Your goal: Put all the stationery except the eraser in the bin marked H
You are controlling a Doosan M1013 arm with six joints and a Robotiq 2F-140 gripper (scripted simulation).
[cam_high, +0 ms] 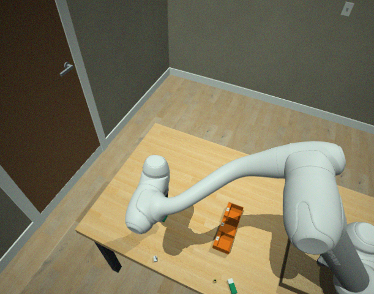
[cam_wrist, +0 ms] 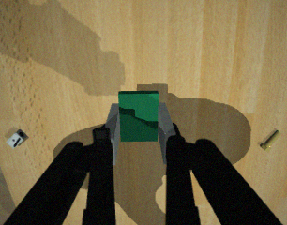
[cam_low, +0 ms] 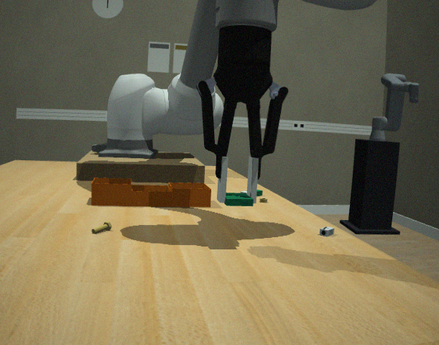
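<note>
The white sharpener lies 17 cm to the left of my hand, 9 cm below it and 8 cm behind it. Round my hand: brass bolt (21 cm to the right, 9 cm below, 5 cm behind); then orange three-compartment bin (31 cm behind, 15 cm to the right, 8 cm below); then green flat pad (3 cm below).
</note>
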